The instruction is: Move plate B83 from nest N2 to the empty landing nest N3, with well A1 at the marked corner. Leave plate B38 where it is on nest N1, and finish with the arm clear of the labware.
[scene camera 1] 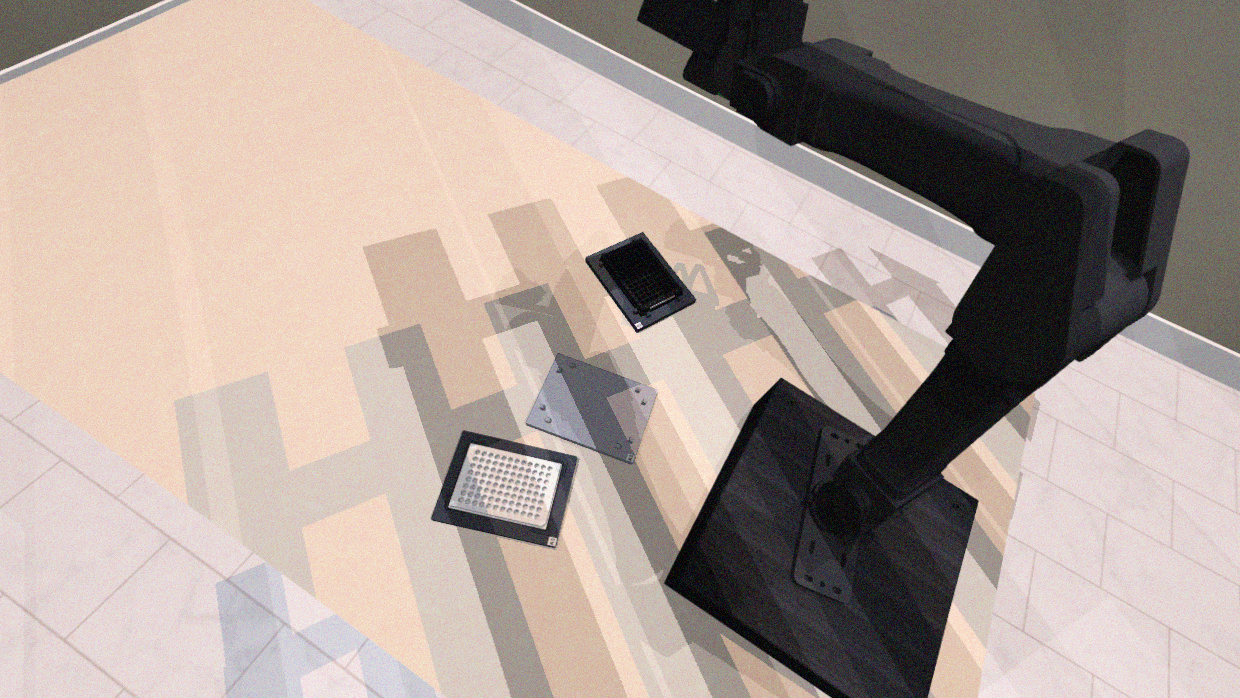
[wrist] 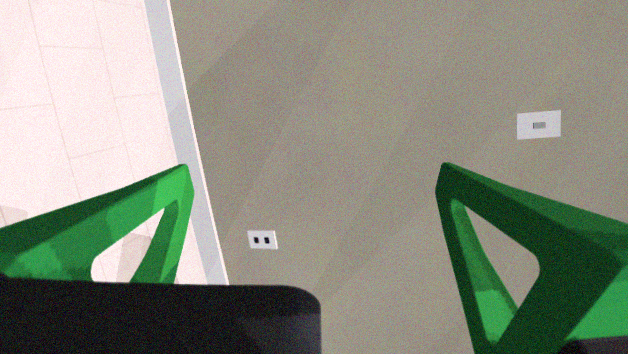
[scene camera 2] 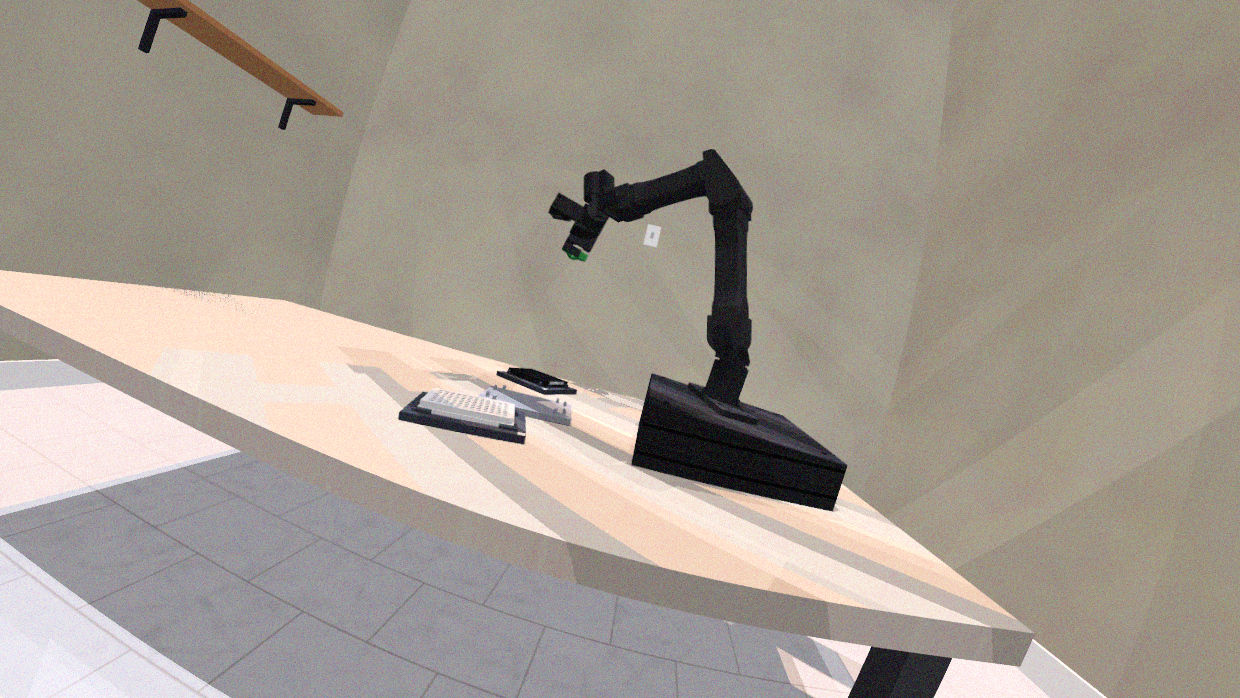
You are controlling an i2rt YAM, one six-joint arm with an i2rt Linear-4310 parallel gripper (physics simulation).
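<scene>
A white well plate (scene camera 1: 505,485) (scene camera 2: 468,405) sits flat on a dark nest (scene camera 1: 498,527) (scene camera 2: 468,430). A black well plate (scene camera 1: 642,273) (scene camera 2: 537,376) sits on another dark nest (scene camera 1: 628,309). Between them is the empty grey nest (scene camera 1: 590,407) (scene camera 2: 548,412) with small raised pegs, matching landing nest N3. The labels are too small to read, so I cannot tell which plate is B83 or B38. My gripper (scene camera 2: 576,254) (wrist: 314,177) is open and empty, high above the table and away from the plates. Its fingertips are outside the scene camera 1 view.
The black base block (scene camera 1: 737,554) (scene camera 2: 737,450) of the arm stands on the table (scene camera 1: 260,173) (scene camera 2: 485,485), to the right of the nests. A wooden shelf (scene camera 2: 242,58) is on the wall. The wrist view shows wall, floor and two wall plates (wrist: 539,125) (wrist: 262,240).
</scene>
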